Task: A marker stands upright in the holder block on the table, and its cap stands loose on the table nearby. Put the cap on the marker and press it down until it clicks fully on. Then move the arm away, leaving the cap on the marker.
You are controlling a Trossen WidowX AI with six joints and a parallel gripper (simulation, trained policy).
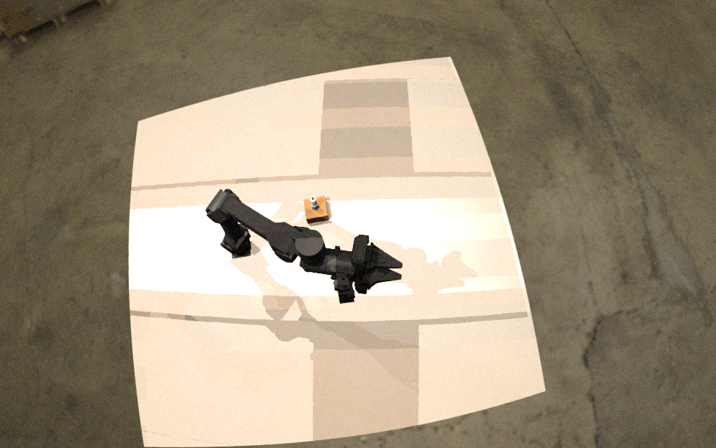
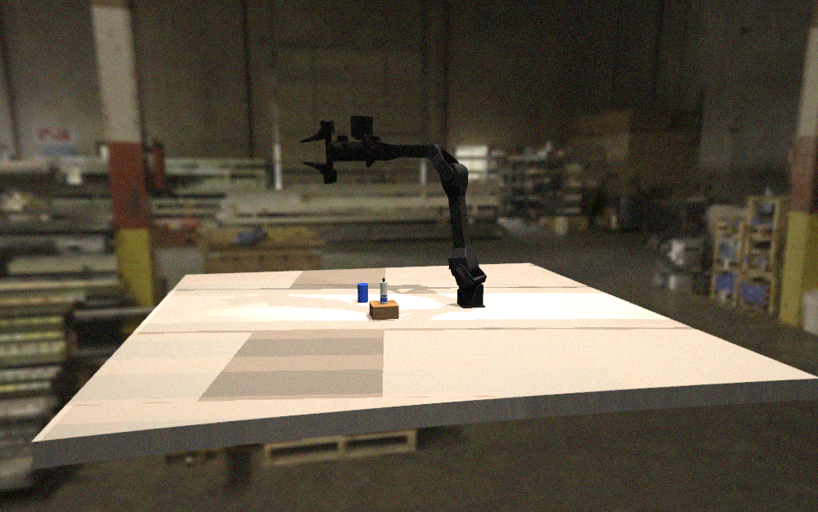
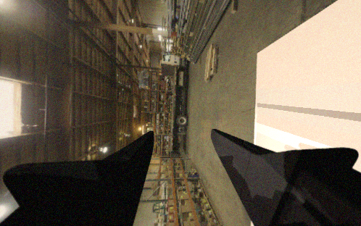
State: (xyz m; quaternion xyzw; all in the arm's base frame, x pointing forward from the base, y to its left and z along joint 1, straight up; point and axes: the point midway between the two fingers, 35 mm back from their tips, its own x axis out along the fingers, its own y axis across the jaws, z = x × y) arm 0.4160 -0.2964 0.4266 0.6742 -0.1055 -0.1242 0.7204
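My gripper tip is 16 cm past the blue cap, 20 cm to the right of it and 40 cm above it. Round my gripper tip: holder block 19 cm behind, 38 cm to the left, 41 cm below.
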